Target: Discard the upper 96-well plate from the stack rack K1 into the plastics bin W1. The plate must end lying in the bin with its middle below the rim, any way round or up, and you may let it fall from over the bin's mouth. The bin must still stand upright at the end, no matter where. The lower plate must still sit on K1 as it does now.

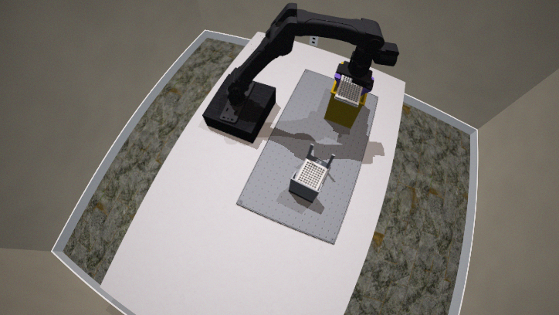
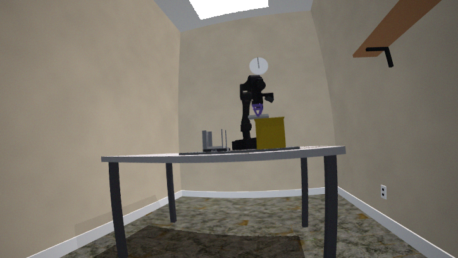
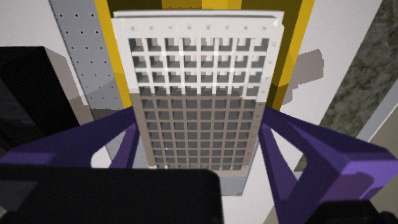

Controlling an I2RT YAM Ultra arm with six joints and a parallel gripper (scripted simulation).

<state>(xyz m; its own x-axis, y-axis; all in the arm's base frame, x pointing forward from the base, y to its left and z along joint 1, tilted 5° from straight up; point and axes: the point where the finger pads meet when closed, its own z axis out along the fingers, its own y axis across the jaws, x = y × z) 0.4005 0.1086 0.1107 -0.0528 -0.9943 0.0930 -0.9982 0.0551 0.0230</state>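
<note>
The yellow plastics bin W1 is 12 cm below my hand, 7 cm to the left of it and 1 cm ahead of it.
</note>
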